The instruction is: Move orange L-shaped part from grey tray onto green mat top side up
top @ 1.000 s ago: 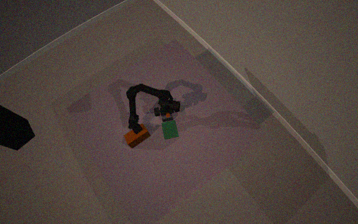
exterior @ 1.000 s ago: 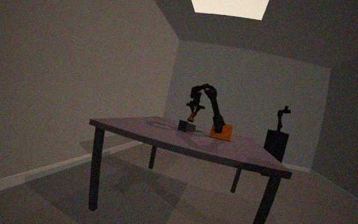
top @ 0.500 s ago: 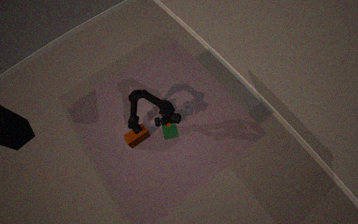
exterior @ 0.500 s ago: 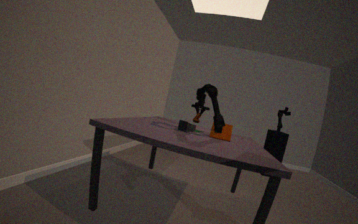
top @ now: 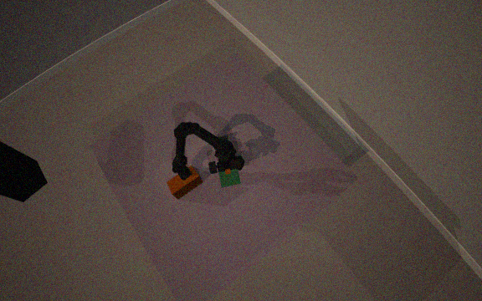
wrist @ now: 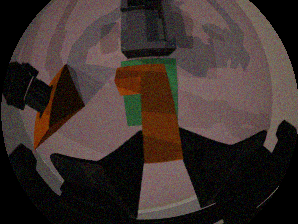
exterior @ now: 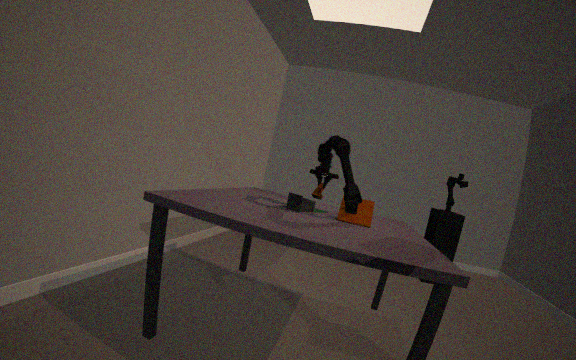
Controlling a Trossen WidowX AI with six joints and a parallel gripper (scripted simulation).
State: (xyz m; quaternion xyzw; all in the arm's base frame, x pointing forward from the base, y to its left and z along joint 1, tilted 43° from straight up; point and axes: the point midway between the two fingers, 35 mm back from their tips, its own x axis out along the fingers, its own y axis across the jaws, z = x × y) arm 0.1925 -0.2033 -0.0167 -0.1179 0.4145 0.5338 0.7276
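The green mat is 10 mm ahead of my gripper tip, 20 mm to the left of it and 160 mm below it. From my gripper tip the other things lie so: orange L-shaped part (30 mm to the left, 30 mm below).
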